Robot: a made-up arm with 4 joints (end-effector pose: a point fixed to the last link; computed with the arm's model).
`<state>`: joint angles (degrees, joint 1 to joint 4).
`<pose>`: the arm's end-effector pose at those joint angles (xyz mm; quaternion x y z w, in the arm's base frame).
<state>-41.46 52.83 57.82 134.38</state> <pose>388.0 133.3 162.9 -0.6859 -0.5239 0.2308 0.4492</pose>
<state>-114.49 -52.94 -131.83 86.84</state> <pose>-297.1 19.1 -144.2 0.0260 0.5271 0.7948 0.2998</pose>
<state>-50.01 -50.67 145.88 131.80</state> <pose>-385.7 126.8 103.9 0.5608 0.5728 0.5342 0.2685</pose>
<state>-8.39 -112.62 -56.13 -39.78</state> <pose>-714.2 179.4 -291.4 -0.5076 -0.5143 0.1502 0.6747</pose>
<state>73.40 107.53 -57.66 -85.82</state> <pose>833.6 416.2 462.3 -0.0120 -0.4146 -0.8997 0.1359</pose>
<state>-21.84 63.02 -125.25 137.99</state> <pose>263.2 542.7 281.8 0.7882 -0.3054 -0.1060 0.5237</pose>
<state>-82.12 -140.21 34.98 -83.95</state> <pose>-630.2 -582.7 -152.1 -0.3425 -0.2649 0.3806 0.8171</pose>
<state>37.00 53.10 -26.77 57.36</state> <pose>273.2 8.8 572.6 0.4888 -0.0762 0.1137 0.8616</pose>
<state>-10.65 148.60 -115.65 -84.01</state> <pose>561.5 244.9 -612.0 -0.4722 -0.5417 -0.6681 0.1930</pose>
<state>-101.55 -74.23 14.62 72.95</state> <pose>-359.6 -35.0 -163.2 -0.2162 -0.7002 0.6566 0.1783</pose>
